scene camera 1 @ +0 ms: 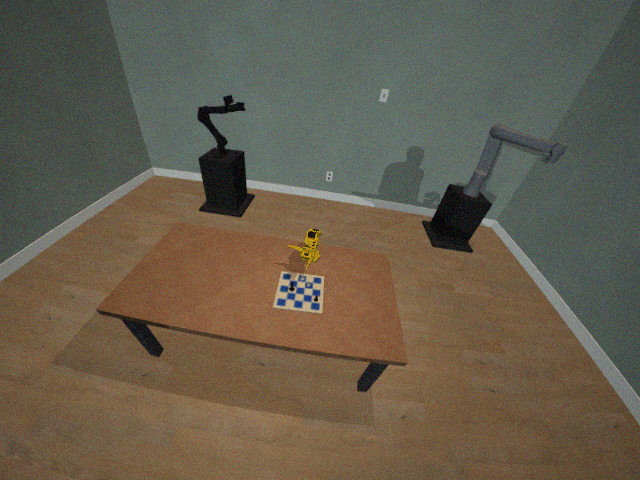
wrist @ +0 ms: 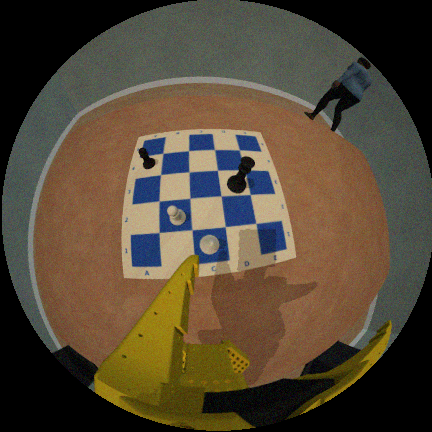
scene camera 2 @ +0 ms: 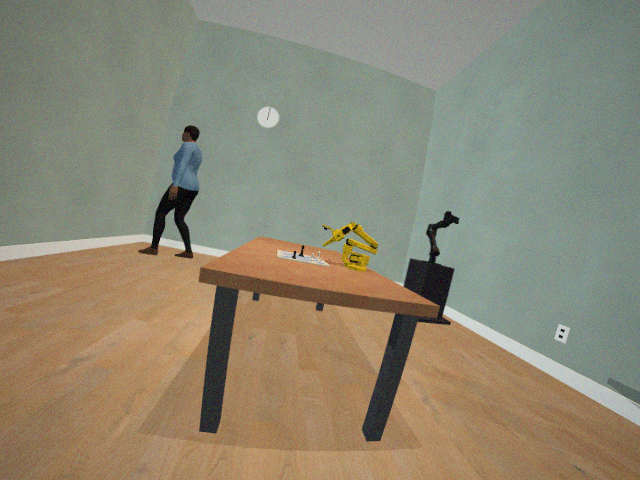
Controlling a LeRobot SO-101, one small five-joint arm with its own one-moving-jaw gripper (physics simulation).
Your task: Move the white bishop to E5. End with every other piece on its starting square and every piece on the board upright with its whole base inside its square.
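Places are measured from the arm's base along level axes (x ahead, y left, z up), in metres.
Where they show: end effector, tool point: (scene camera 1: pixel 305 267) (wrist: pixel 198 262) (scene camera 2: pixel 323 245); arm's base, origin of the base link: (wrist: pixel 205 353) (scene camera 2: pixel 350 268).
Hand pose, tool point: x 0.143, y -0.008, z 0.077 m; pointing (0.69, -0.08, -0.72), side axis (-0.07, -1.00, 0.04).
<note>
Things, the pixels of their top centre, and the offset from my tool point. "spot": a spot on its surface instead. Level surfaces: height alone.
- bishop, middle of its top: (wrist: pixel 211 242) (scene camera 2: pixel 319 250) (scene camera 1: pixel 303 272) dy -0.009, dx +0.011, dz -0.028 m
- smaller round-headed white piece, middle of its top: (wrist: pixel 170 208) (scene camera 2: pixel 313 253) (scene camera 1: pixel 309 280) dy +0.025, dx +0.044, dz -0.040 m
- tall black piece, middle of its top: (wrist: pixel 249 157) (scene camera 2: pixel 303 244) (scene camera 1: pixel 292 281) dy -0.049, dx +0.085, dz -0.018 m
- small black piece, middle of its top: (wrist: pixel 140 148) (scene camera 2: pixel 295 250) (scene camera 1: pixel 316 295) dy +0.070, dx +0.124, dz -0.040 m
- Square E5, surface spot: (wrist: pixel 248 143) (scene camera 1: pixel 281 301) spot: dy -0.081, dx +0.162, dz -0.071 m
- chessboard, middle of its top: (wrist: pixel 204 183) (scene camera 2: pixel 301 257) (scene camera 1: pixel 300 290) dy -0.008, dx +0.086, dz -0.071 m
- brown table, its level: dz -0.077 m
A white piece that looks like the bishop (wrist: pixel 209 244) (scene camera 1: pixel 302 277) (scene camera 2: pixel 319 254) stands upright on C1; the wrist view shows its rounded top. A smaller round-headed white piece (wrist: pixel 176 215) (scene camera 1: pixel 308 284) (scene camera 2: pixel 312 256) stands on B2. A tall black piece (wrist: pixel 240 176) (scene camera 1: pixel 291 286) (scene camera 2: pixel 301 251) stands on D3. A small black piece (wrist: pixel 147 159) (scene camera 1: pixel 316 298) (scene camera 2: pixel 294 254) stands on A4. Square E5 (wrist: pixel 248 143) (scene camera 1: pixel 281 302) is blue and bare. My yellow gripper (wrist: pixel 292 290) (scene camera 1: pixel 298 256) (scene camera 2: pixel 324 236) is wide open and empty, raised near the board's rank-1 side, apart from the pieces.
The chessboard (wrist: pixel 128 272) (scene camera 1: pixel 288 309) lies on the brown table (scene camera 1: pixel 217 289) (scene camera 2: pixel 248 263). The arm's shadow falls near C1, D1 and E1. Two other arms (scene camera 1: pixel 209 122) (scene camera 1: pixel 488 155) stand on black pedestals beyond the table. A person (scene camera 2: pixel 186 165) (wrist: pixel 354 80) stands farther off.
</note>
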